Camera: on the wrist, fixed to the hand. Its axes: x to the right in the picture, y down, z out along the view.
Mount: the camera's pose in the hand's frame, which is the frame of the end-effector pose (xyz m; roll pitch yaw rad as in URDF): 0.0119 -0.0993 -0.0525 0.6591 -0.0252 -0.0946
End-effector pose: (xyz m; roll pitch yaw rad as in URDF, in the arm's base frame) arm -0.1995 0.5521 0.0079 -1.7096 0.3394 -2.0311
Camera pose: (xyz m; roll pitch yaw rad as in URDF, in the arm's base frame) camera -0.2544 0.5275 0.1035 -1.0403 0.2490 -1.9919
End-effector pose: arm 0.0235 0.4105 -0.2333 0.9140 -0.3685 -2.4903
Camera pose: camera -0.0286 0.3948 -0.3323 1.5990 -0.3079 -2.5718
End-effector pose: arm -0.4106 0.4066 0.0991 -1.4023 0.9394 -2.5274
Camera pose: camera -0.5145 0.4170 0.1421 -0.7339 0.8419 -2.5139
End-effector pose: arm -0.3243 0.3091 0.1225 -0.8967 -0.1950 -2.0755
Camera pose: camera -0.4159 0.3563 0.1688 -0.2291 -0.2845 -2.1164
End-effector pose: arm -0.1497 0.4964 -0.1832 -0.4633 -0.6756 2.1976
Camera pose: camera -0.0651 0.5711 -0.1778 0.2591 -0.7381 2.0985
